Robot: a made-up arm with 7 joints.
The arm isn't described. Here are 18 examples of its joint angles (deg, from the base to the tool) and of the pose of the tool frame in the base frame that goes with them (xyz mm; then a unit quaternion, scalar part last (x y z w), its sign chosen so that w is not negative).
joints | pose
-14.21 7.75 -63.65 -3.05 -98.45 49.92 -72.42 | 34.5 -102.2 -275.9 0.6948 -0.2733 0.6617 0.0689
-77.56 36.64 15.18 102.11 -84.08 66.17 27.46 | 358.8 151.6 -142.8 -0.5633 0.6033 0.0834 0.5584
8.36 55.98 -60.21 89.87 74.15 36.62 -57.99 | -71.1 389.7 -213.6 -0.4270 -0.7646 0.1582 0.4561
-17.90 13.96 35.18 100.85 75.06 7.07 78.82 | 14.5 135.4 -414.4 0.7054 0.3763 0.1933 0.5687
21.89 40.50 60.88 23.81 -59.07 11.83 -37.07 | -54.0 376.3 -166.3 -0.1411 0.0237 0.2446 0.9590
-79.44 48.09 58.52 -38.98 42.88 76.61 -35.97 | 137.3 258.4 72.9 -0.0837 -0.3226 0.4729 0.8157
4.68 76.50 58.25 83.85 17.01 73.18 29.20 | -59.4 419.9 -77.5 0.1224 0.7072 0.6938 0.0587
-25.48 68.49 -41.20 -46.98 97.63 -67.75 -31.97 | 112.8 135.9 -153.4 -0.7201 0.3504 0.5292 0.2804
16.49 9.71 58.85 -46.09 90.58 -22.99 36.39 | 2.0 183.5 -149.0 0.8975 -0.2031 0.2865 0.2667
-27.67 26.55 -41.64 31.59 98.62 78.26 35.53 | 214.7 113.1 -278.9 0.9002 -0.1590 0.3563 0.1936
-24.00 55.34 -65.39 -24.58 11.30 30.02 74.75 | 135.4 109.5 -243.7 0.5028 -0.2100 0.0736 0.8353
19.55 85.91 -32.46 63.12 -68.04 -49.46 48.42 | 26.5 430.0 -76.8 0.5550 0.0226 0.5035 0.6618
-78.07 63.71 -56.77 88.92 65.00 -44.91 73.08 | 304.2 319.7 -61.1 0.8387 -0.2727 -0.0049 0.4713
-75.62 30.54 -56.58 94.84 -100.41 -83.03 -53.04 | 357.6 172.8 -96.4 0.2362 -0.4390 -0.0909 0.8621
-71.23 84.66 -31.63 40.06 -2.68 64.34 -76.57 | 233.4 360.8 63.9 0.0764 0.5461 0.0084 0.8342
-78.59 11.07 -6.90 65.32 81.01 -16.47 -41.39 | 417.2 -19.7 -110.6 0.7490 0.1301 -0.3990 0.5128
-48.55 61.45 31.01 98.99 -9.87 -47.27 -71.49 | 201.0 381.7 -121.5 0.1776 0.0452 -0.1383 0.9733
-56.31 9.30 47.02 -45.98 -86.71 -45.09 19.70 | 178.2 152.1 -48.7 -0.6445 -0.7304 -0.0169 0.2255
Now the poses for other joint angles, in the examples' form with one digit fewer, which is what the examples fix.
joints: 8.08 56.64 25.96 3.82 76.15 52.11 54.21
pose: 92 344 -103 0.852 -0.091 0.516 0.030
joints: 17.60 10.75 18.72 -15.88 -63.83 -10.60 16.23
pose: 33 161 -258 -0.361 -0.011 0.351 0.864
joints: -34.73 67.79 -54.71 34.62 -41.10 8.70 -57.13
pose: 217 297 -208 0.127 0.533 -0.424 0.721
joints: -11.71 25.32 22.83 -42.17 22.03 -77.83 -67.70
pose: 93 115 -127 0.787 -0.421 -0.366 0.264
